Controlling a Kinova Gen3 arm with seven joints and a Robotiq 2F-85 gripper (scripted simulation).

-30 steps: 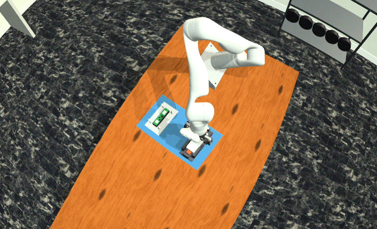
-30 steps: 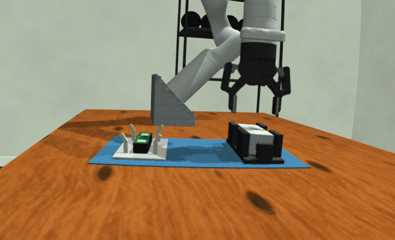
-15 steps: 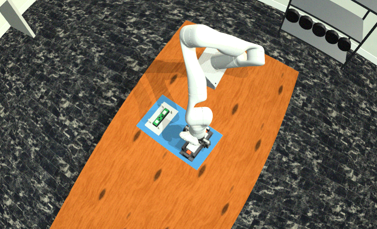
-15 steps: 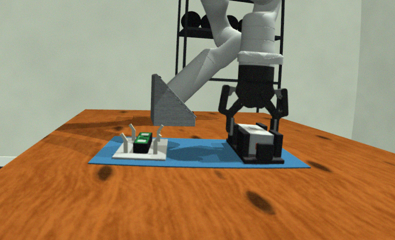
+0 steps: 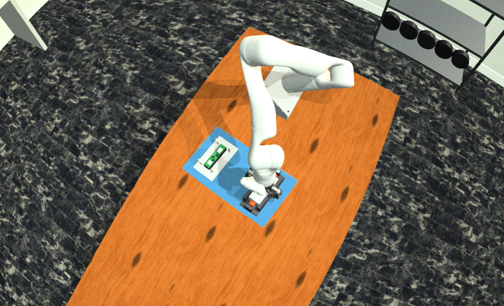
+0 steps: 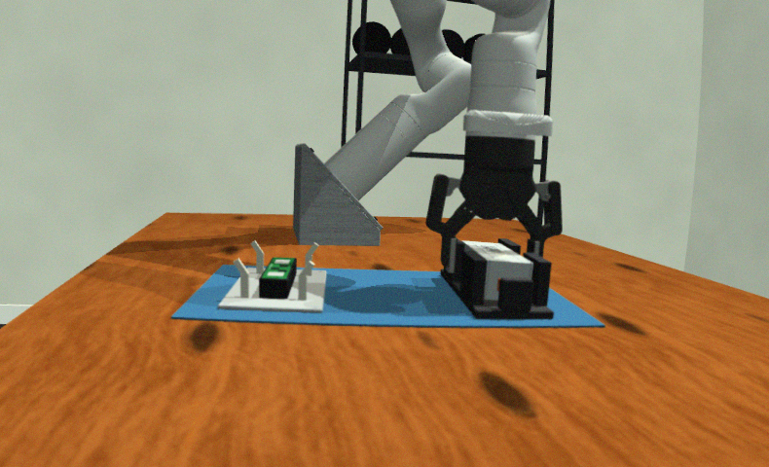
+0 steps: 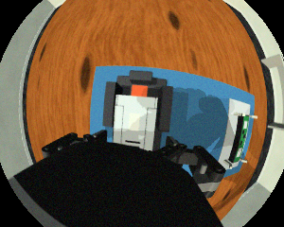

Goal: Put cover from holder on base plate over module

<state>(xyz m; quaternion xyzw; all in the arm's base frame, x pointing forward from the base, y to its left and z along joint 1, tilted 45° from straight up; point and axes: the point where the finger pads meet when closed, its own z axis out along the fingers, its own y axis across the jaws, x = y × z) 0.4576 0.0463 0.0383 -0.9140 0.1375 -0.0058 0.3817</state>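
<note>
My gripper is now right at the cover.
</note>
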